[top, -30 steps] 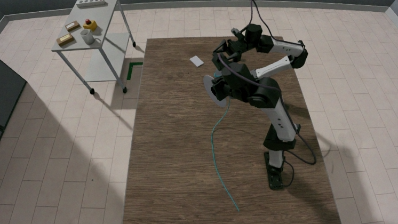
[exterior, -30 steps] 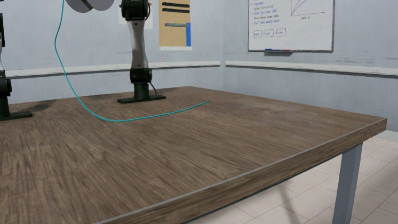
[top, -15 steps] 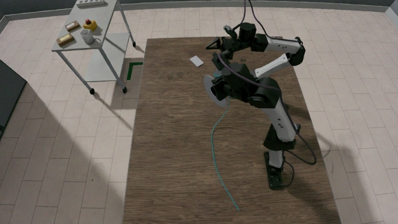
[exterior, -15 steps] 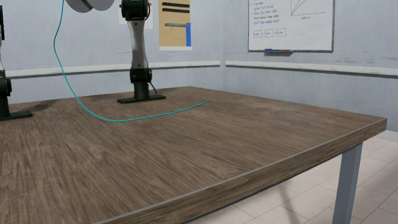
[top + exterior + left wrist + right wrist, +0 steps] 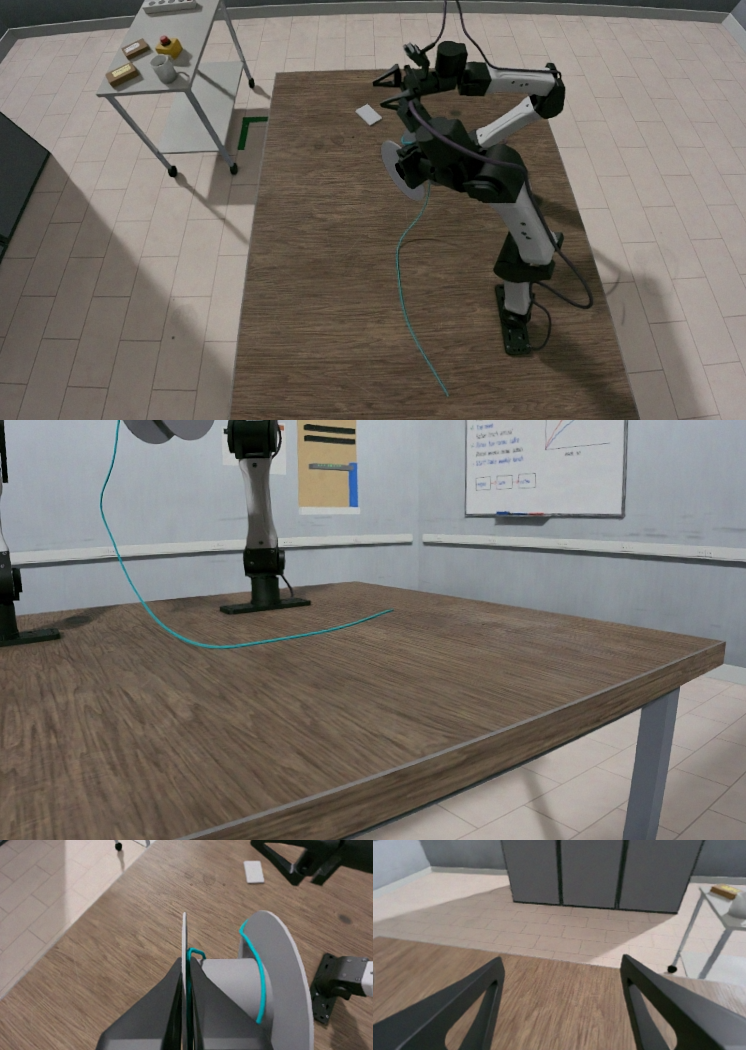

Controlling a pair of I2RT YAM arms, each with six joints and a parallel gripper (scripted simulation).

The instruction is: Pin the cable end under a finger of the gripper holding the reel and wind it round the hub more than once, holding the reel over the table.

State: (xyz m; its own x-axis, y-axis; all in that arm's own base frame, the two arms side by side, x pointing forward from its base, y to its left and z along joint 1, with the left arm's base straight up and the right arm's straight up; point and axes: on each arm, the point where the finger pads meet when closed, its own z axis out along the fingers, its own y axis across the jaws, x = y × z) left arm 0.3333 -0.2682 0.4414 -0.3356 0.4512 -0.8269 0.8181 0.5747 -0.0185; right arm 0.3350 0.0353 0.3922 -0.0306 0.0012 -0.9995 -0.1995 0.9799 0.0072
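Right now the grey reel is 60 mm below my left hand, 30 mm behind it and 10 mm to the right of it. Also, from my left hand: white card 520 mm to the right, 440 mm below, 30 mm ahead.
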